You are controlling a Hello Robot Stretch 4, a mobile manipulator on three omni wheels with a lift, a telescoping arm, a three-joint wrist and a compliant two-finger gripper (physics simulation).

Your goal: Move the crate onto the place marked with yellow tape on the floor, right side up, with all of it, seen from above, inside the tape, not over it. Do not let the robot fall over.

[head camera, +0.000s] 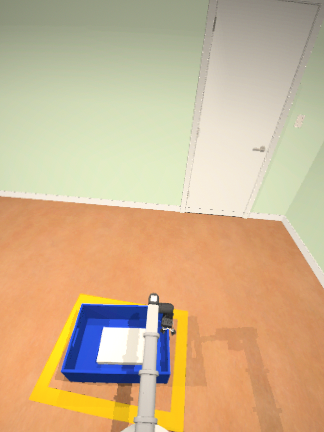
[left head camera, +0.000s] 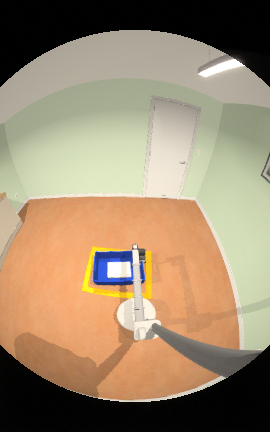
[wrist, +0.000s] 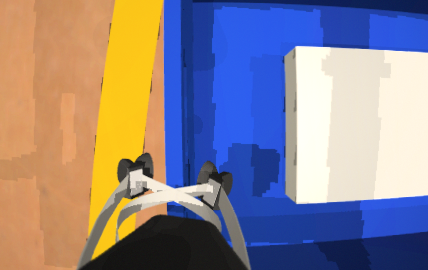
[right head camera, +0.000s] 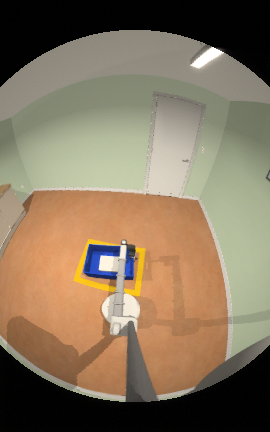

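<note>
The blue crate is right side up, with a flat white block inside. The yellow tape surrounds it. In the head view, the crate's back edge meets or overlaps the far strip; floor shows before the near strip. In the wrist view a narrow floor strip separates wall and tape. My gripper is shut on the crate's right wall, one finger each side. Whether the crate's base touches the floor is unclear.
My arm reaches over the crate's right part from my white base. A white door stands in the far wall. A cabinet is at the left wall.
</note>
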